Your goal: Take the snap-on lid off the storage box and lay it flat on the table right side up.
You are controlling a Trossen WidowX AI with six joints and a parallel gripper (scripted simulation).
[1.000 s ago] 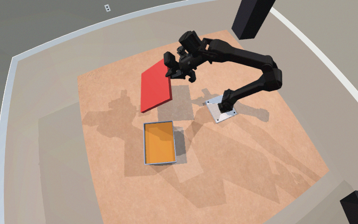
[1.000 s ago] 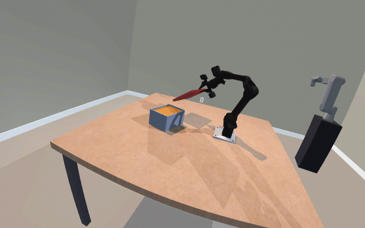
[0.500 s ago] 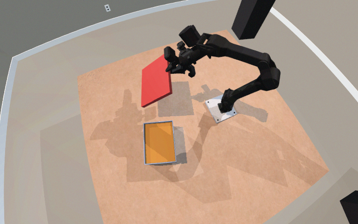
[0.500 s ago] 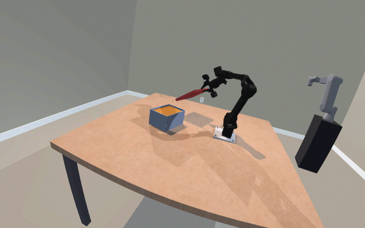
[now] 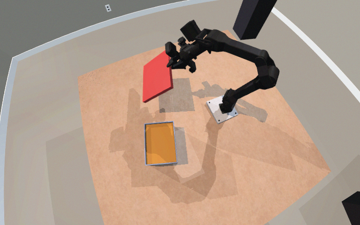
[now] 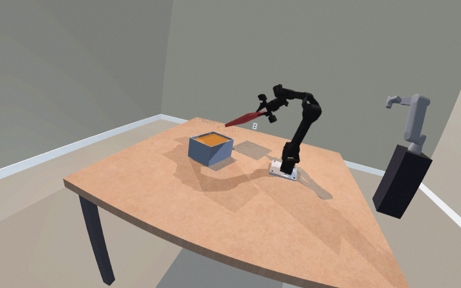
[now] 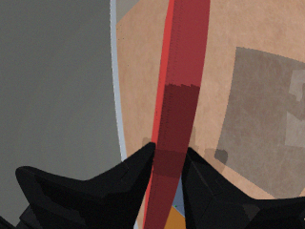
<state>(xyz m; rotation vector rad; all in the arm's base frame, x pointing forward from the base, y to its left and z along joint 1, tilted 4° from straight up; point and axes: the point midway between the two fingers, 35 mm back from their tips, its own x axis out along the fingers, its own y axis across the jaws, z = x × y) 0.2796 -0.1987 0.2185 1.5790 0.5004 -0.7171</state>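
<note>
Now: gripper tip 70 mm short of the red lid, 50 mm above it and 10 mm to the left of it. From my gripper tip the other things lie so: blue-grey storage box (320 mm to the left, 180 mm below, 120 mm ahead).
</note>
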